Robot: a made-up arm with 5 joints.
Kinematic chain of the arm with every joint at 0, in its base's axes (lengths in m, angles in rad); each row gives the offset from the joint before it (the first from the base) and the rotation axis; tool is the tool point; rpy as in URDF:
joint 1: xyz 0.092 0 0.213 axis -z
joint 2: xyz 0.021 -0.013 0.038 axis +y
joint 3: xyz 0.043 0 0.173 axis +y
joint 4: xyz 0.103 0 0.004 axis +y
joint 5: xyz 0.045 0.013 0 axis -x
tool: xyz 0 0 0 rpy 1.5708 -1.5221 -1.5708
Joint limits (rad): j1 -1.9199..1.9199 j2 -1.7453..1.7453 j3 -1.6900..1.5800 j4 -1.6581..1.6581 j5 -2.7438..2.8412
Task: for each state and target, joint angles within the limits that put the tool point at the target. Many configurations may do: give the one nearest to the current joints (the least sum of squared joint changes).
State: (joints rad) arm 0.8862 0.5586 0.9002 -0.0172 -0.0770
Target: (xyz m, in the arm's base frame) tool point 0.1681 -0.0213 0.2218
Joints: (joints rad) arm 0.2729 0.8818 1.4505 0.1181 -0.0770
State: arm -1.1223 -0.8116 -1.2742 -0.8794 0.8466
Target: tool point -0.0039 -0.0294 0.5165
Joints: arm -0.2975 -0.4359 -1.5198 -1.2625 0.8466
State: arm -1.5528 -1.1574 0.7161 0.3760 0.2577
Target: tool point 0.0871 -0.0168 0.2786
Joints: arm -1.2870 -1.6223 1.4549 0.8259 0.2577
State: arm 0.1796 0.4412 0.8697 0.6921 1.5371
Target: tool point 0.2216 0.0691 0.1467
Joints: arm -0.4898 1.1596 0.6354 0.5325 1.5371
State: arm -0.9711 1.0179 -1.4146 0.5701 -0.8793
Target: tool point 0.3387 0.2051 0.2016
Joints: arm -0.6936 1.2652 -1.0253 0.8479 -0.8793
